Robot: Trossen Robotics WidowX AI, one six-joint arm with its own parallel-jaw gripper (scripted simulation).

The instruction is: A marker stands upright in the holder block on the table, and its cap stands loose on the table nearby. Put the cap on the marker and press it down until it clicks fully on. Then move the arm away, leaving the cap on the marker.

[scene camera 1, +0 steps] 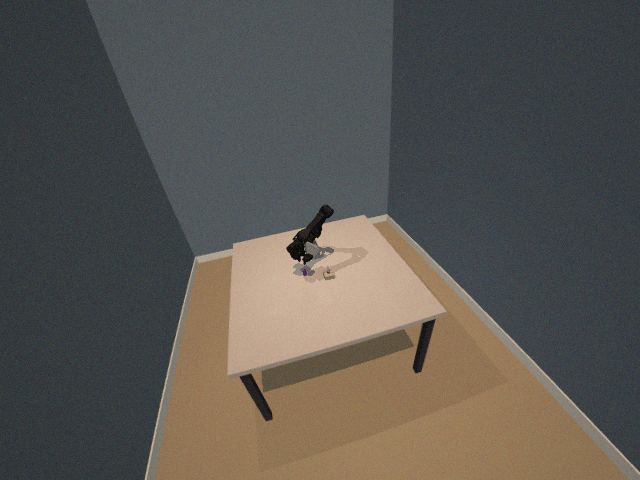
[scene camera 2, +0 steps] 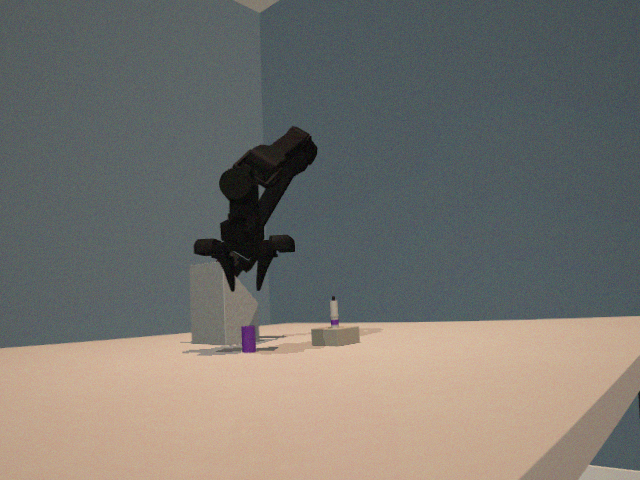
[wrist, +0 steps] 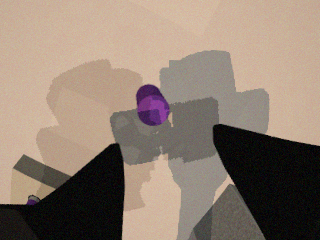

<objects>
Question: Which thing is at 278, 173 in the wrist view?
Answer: My gripper.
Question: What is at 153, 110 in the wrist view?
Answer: A purple cap.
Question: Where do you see a grey holder block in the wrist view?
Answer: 53, 177
</objects>
